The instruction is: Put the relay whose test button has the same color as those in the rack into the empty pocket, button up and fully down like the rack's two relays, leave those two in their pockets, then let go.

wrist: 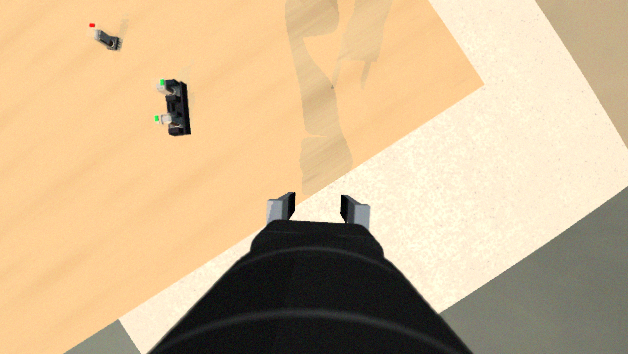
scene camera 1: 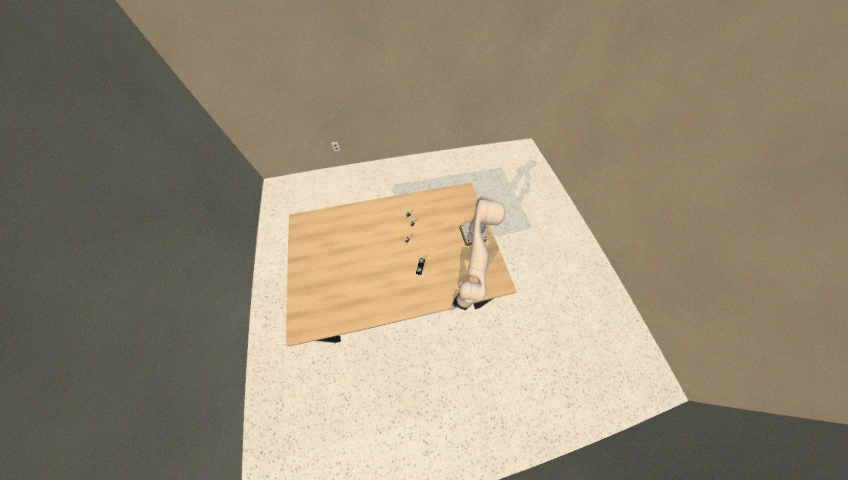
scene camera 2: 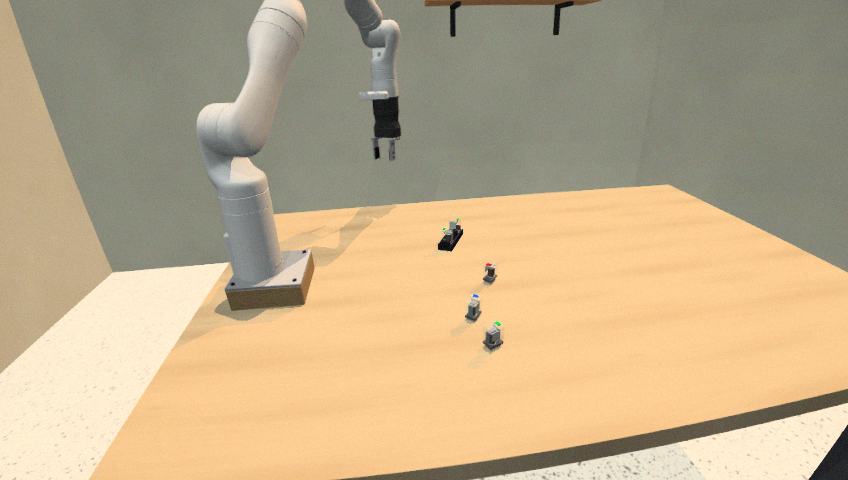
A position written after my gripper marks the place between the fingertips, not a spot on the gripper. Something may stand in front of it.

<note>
In view: my gripper (scene camera 2: 384, 159) and a black rack (wrist: 177, 105).
My gripper is seen too in the wrist view (wrist: 317, 203).
</note>
